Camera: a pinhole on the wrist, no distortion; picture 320 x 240 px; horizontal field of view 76.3 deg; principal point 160.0 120.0 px. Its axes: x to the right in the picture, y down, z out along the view. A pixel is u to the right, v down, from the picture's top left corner.
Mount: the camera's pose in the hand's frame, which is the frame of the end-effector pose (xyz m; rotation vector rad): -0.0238 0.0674 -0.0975 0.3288 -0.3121 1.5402
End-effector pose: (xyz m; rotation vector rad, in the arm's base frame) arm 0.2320 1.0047 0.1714 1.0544 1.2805 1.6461
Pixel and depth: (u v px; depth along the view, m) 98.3 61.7 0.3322
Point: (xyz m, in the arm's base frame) 0.3755 1.1564 0.0522
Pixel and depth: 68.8 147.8 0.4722
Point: 0.5254 1.0662 -0.1112
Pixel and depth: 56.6 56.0 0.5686
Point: 0.5016 1.3300 -0.1762
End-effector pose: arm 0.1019 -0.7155 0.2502 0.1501 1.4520 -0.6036
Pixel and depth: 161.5 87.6 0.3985
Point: 0.2972 -0.9237 0.2691
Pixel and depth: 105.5 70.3 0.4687
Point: 0.2399 -1.0673 0.2604
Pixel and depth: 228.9 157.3 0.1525
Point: 0.1832 -0.6835 0.2926
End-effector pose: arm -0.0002 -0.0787 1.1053 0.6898 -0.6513 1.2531
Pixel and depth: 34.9 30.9 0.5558
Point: 0.4829 -0.2333 1.3979
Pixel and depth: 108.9 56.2 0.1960
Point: 0.0581 -0.1121 1.1684
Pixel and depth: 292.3 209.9 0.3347
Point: -0.1829 -0.3874 1.1816
